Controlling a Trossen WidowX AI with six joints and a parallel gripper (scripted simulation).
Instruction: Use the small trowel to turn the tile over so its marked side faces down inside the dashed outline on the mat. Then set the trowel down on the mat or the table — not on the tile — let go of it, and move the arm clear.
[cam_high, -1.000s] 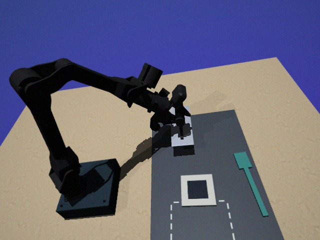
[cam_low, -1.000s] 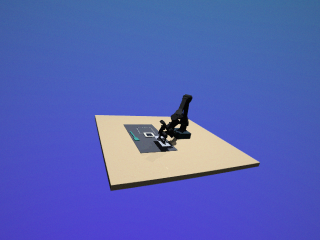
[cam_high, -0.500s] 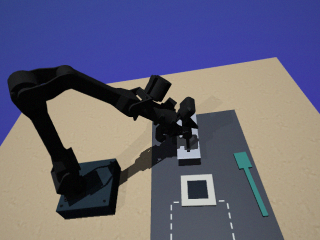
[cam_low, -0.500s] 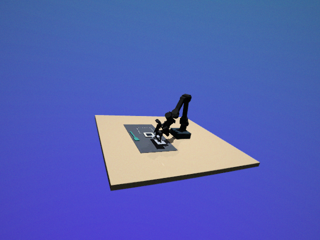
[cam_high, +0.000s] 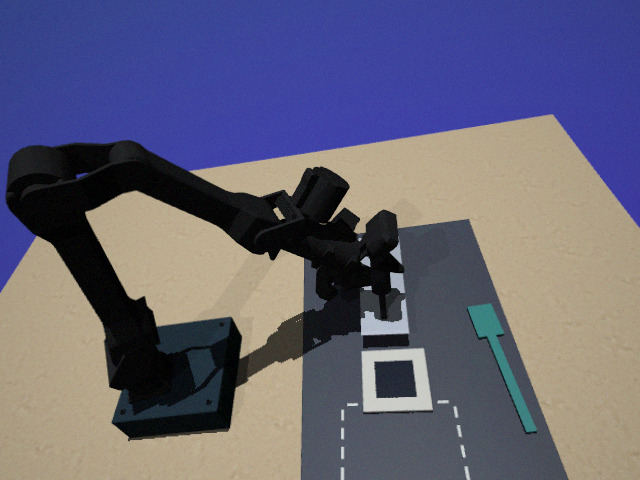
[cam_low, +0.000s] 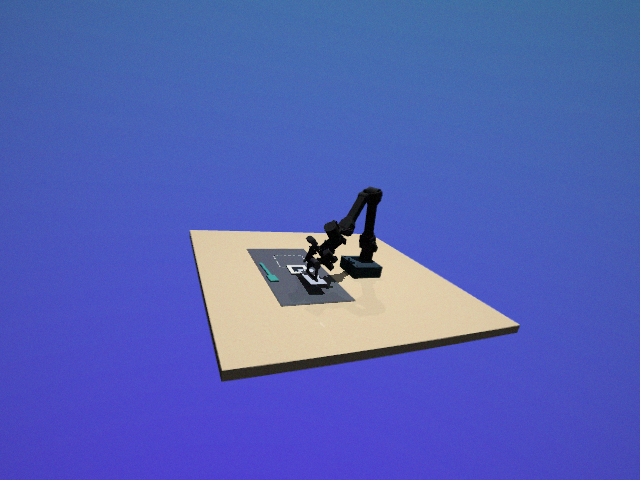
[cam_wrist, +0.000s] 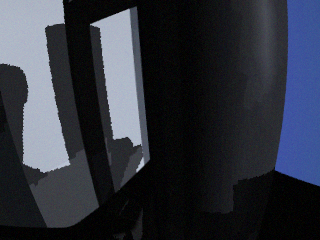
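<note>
My gripper tip is 50 mm past the tile, 130 mm to the left of it and 80 mm above it. Round my gripper tip: teal trowel (120 mm ahead, 120 mm to the right, 80 mm below); then dark mat (20 mm behind, 120 mm to the right, 110 mm below).
</note>
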